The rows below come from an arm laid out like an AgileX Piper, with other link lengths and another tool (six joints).
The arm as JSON. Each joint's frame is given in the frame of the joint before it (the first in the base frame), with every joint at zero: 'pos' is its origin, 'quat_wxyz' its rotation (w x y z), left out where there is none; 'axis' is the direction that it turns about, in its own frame. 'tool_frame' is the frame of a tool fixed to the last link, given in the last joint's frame.
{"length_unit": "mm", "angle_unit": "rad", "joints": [
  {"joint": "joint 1", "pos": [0.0, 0.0, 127.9], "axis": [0.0, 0.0, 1.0]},
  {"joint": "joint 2", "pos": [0.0, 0.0, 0.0], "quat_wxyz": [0.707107, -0.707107, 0.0, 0.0], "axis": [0.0, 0.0, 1.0]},
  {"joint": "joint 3", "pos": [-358.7, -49.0, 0.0], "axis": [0.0, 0.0, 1.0]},
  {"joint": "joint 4", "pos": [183.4, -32.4, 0.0], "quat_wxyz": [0.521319, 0.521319, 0.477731, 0.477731], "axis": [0.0, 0.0, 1.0]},
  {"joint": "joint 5", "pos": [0.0, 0.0, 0.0], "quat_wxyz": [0.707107, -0.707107, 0.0, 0.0], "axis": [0.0, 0.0, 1.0]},
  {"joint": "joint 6", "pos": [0.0, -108.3, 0.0], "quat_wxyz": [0.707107, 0.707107, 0.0, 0.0], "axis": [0.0, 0.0, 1.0]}
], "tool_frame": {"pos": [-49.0, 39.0, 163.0], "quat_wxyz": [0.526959, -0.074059, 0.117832, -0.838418]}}
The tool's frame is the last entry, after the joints.
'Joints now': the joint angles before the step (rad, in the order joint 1, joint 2, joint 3, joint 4, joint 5, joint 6). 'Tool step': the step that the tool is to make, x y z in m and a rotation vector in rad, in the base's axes. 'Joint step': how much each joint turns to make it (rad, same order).
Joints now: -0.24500 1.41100 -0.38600 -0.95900 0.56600 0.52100
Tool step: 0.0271 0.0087 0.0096 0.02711 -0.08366 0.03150
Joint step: -0.00044 -0.00114 -0.03019 -0.00256 -0.07103 0.00610
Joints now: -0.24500 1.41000 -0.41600 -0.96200 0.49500 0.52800
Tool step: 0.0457 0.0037 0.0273 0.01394 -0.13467 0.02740
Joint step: -0.00029 0.00280 -0.08915 0.00267 -0.06696 0.00703
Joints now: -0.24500 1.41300 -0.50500 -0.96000 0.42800 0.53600
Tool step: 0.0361 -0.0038 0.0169 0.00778 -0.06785 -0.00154
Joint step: 0.00005 0.04306 -0.09476 0.01641 -0.02015 0.00167
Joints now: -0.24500 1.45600 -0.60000 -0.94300 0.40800 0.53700
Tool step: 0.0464 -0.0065 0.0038 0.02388 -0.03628 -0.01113
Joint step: 0.00015 0.10687 -0.12489 0.02897 -0.01790 0.00214
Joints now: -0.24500 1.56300 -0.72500 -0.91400 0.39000 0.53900
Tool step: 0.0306 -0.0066 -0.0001 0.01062 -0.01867 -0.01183
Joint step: -0.00001 0.07503 -0.08894 0.01782 -0.00206 0.00119
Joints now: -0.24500 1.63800 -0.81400 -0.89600 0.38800 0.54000
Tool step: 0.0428 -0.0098 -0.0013 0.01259 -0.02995 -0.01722
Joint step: -0.00014 0.10308 -0.12927 0.02640 0.00004 -0.00054
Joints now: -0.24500 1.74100 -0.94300 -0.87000 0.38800 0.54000
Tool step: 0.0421 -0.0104 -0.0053 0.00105 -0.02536 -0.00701
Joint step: -0.00009 0.10604 -0.13113 0.01022 0.00101 -0.00030
